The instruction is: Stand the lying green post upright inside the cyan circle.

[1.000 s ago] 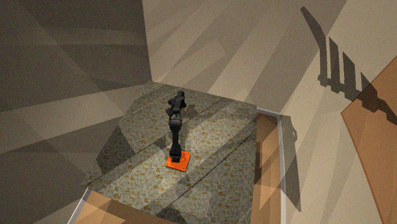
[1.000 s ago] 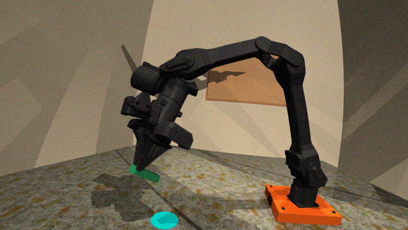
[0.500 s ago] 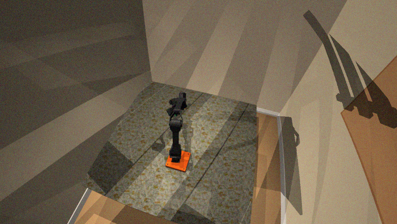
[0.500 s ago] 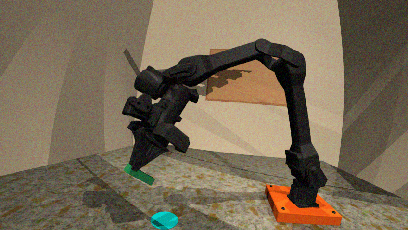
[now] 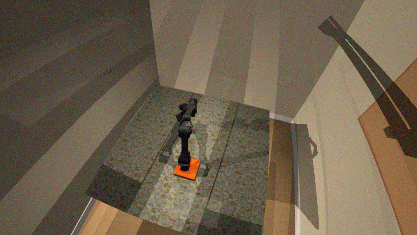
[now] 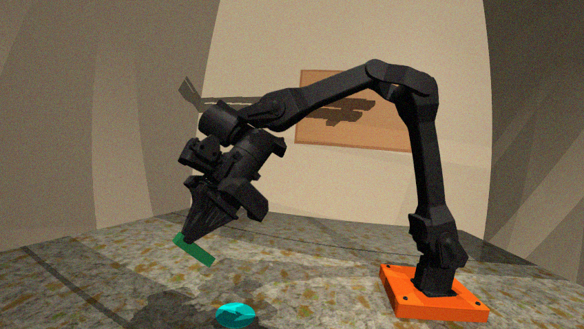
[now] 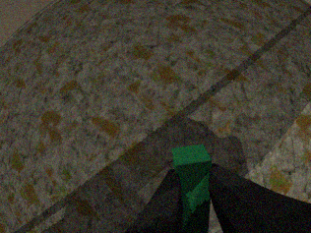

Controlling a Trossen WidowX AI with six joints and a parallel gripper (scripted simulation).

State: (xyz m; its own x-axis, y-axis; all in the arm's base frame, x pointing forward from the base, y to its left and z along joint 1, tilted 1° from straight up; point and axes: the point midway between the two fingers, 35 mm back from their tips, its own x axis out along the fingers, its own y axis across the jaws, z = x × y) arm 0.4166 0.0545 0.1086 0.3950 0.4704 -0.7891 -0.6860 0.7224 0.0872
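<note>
Right now the cyan circle is 120 mm below my gripper tip, 80 mm behind it and 10 mm to the right of it. Round my gripper tip: green post (20 mm below, 10 mm to the right, 10 mm behind).
</note>
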